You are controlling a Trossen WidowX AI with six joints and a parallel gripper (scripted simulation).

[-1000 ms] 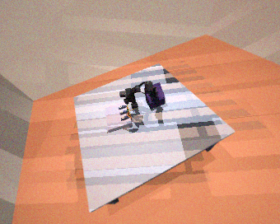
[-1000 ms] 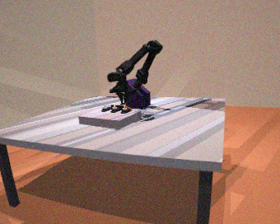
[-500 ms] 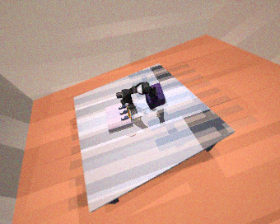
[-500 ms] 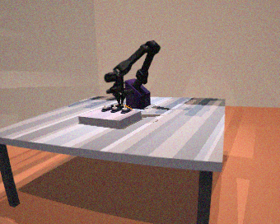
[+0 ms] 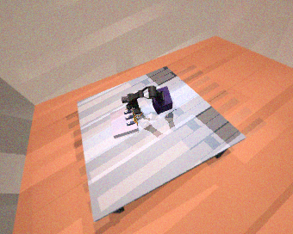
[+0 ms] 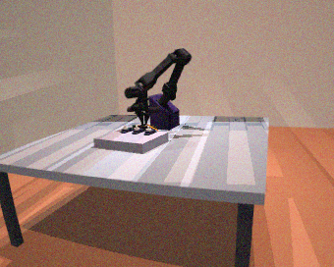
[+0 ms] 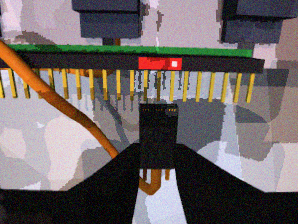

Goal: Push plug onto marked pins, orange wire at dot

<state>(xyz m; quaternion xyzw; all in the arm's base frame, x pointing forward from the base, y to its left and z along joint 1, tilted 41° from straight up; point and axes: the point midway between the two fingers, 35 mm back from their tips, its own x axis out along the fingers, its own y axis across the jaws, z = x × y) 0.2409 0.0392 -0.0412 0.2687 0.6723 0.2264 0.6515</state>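
The red band lies 50 mm ahead of my gripper tip. The rest, counted from my gripper tip: dark servo 100 mm ahead, 20 mm to the left, 20 mm below; then white dot 50 mm ahead, 10 mm to the right; then printed holder 210 mm ahead, 50 mm below, 10 mm to the left.
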